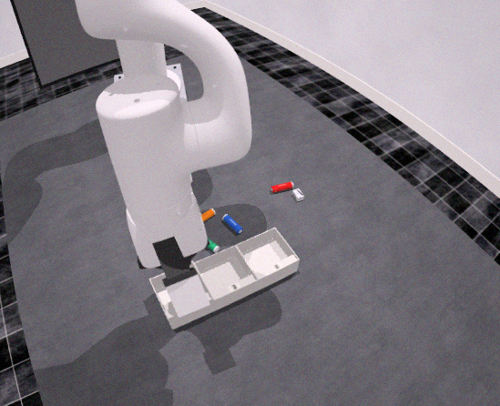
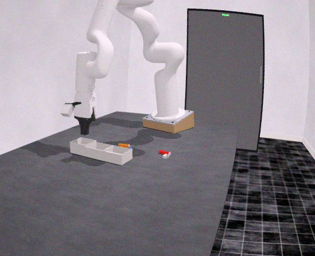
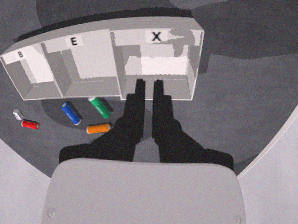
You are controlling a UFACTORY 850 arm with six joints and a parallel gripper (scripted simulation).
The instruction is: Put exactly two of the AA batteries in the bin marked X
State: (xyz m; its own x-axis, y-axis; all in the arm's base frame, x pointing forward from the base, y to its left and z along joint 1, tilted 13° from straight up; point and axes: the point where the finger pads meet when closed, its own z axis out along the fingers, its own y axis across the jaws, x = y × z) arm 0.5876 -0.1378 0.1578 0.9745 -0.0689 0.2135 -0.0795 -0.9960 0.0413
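Right now my hand is 80 mm to the right of the white three-compartment tray, 70 mm above it and 10 mm short of it. From my hand the other things lie so: blue battery 150 mm to the left, 100 mm behind, 90 mm below; orange AA battery 150 mm behind, 110 mm to the left, 90 mm below; green AA battery 90 mm to the left, 90 mm below, 80 mm behind.
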